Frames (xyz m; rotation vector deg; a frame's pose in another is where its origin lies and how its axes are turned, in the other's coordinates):
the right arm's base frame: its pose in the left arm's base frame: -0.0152 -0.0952 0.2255 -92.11 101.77 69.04
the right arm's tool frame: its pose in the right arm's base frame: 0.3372 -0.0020 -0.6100 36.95 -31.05 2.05
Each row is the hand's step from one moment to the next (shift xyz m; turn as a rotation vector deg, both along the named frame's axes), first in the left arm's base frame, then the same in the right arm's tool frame.
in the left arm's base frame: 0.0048 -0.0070 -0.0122 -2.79 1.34 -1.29
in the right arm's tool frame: 0.0116 -0.0091 -0.0018 1.65 2.92 -0.10
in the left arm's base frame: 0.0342 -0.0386 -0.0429 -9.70 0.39 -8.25
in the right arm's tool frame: 0.0389 -0.0538 -0.0095 9.70 7.50 -3.47
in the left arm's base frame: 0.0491 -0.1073 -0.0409 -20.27 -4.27 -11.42
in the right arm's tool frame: 0.0387 -0.1021 -0.0606 14.84 13.64 -12.38
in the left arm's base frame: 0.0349 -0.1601 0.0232 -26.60 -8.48 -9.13
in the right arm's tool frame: -0.0189 -0.1108 -0.1215 13.88 17.04 -19.49
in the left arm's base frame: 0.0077 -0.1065 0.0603 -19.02 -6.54 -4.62
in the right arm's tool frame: -0.0542 -0.0557 -0.0949 8.07 12.14 -14.61
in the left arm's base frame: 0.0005 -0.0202 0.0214 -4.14 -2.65 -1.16
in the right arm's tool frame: -0.0199 -0.0087 -0.0198 1.98 1.98 -4.20
